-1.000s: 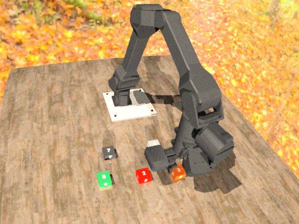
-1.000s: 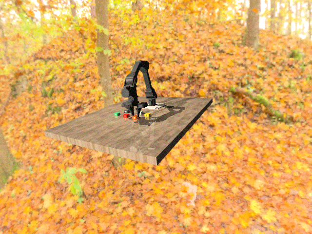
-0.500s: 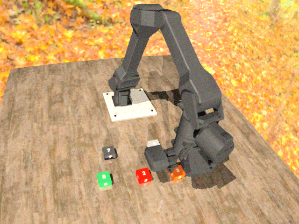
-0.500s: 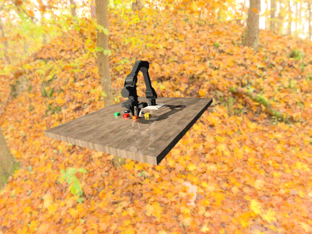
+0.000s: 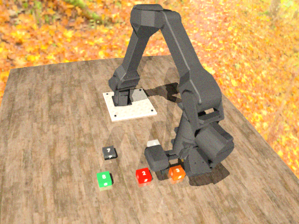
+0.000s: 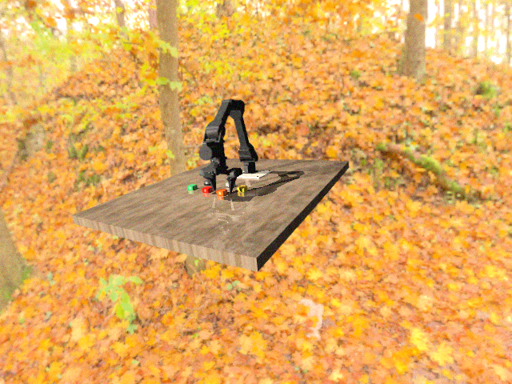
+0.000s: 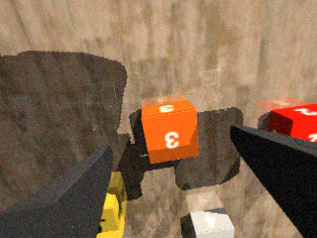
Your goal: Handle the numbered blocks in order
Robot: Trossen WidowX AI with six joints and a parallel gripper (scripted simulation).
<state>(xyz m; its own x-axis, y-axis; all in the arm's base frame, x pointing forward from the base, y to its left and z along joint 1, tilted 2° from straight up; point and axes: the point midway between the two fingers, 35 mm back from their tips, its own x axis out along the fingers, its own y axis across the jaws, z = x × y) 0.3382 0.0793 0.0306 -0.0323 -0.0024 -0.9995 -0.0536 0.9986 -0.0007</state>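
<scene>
My gripper tip is 1 cm short of the orange block. The rest, counted from my gripper tip: red block: 1 cm behind, 9 cm to the right; then dark grey block: 10 cm behind, 17 cm to the right; then yellow block: 6 cm behind, 6 cm to the left.
</scene>
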